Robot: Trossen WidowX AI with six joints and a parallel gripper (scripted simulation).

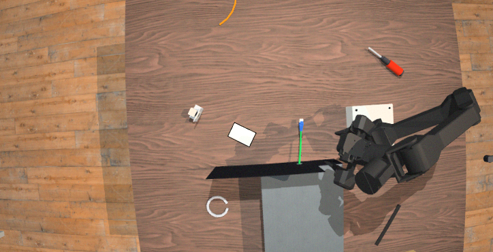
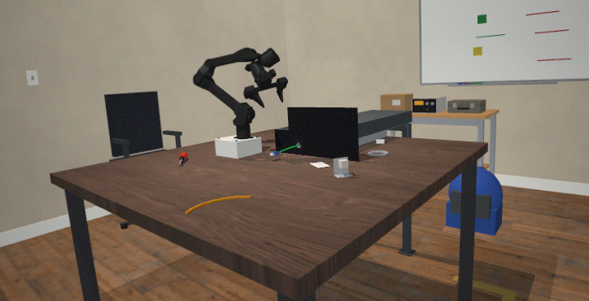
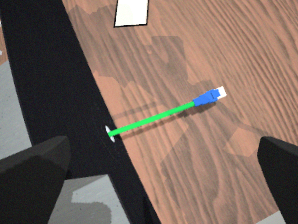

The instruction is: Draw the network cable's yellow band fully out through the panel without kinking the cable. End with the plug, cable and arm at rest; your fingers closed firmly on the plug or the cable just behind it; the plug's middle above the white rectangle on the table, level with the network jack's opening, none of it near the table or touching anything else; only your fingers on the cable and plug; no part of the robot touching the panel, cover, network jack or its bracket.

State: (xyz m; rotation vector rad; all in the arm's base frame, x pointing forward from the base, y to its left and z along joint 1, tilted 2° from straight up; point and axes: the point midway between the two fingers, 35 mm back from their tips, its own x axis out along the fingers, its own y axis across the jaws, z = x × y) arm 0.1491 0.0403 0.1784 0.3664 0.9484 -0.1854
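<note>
My hand is 7 cm short of the blue plug, 5 cm to the left of it and 21 cm above it. From my hand the other things lie so: black panel: 23 cm ahead, 10 cm to the left, 14 cm below; red screwdriver: 23 cm behind, 31 cm to the right, 23 cm below; white rectangle: 27 cm ahead, 1 cm to the right, 24 cm below.
</note>
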